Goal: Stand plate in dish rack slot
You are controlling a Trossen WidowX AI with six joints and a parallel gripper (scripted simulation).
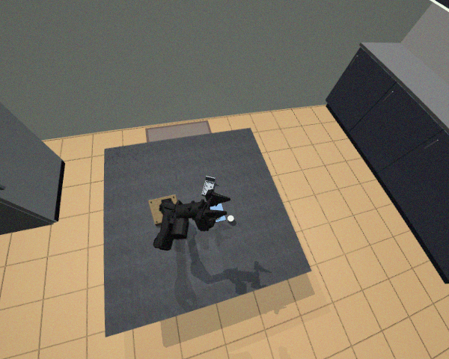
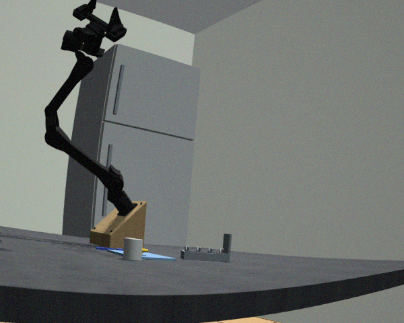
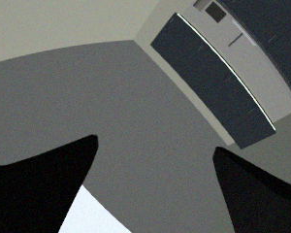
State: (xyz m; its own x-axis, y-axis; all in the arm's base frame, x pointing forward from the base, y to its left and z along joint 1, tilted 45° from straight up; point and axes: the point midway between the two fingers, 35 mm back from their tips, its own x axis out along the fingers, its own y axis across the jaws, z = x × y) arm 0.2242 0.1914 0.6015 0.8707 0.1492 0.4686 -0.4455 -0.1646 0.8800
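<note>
My gripper tip is 69 cm above the yellow plate, 18 cm to the right of it and 4 cm short of it. Round my gripper tip: blue spoon (70 cm below, 17 cm to the left, 9 cm behind); then grey dish rack (68 cm below, 40 cm to the left, 4 cm ahead); then white cup (68 cm below, 13 cm ahead, 12 cm to the left).
</note>
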